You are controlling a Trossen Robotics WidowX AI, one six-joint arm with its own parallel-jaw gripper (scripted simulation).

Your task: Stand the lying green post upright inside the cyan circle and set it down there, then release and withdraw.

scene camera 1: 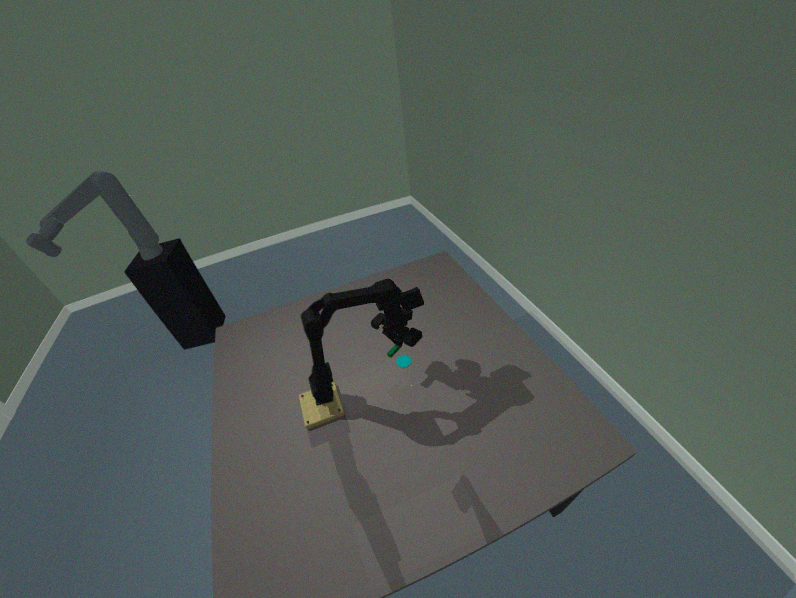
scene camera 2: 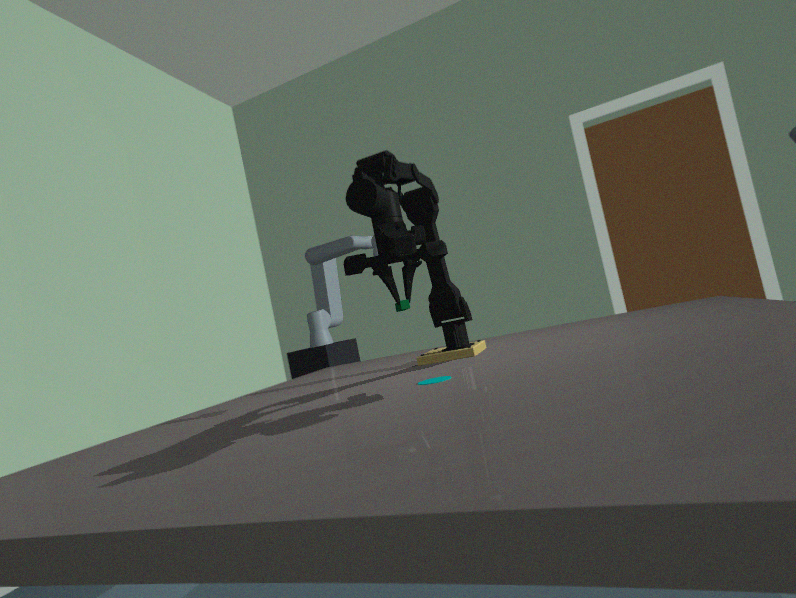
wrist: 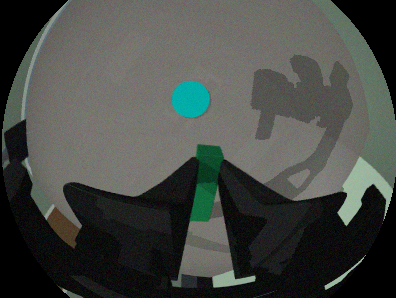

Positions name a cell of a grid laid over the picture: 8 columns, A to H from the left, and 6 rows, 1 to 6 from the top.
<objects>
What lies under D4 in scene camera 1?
My gripper.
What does my gripper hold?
A green post.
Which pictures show my gripper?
Scene camera 1, scene camera 2 and the wrist view: all of them.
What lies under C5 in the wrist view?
My gripper.
</objects>
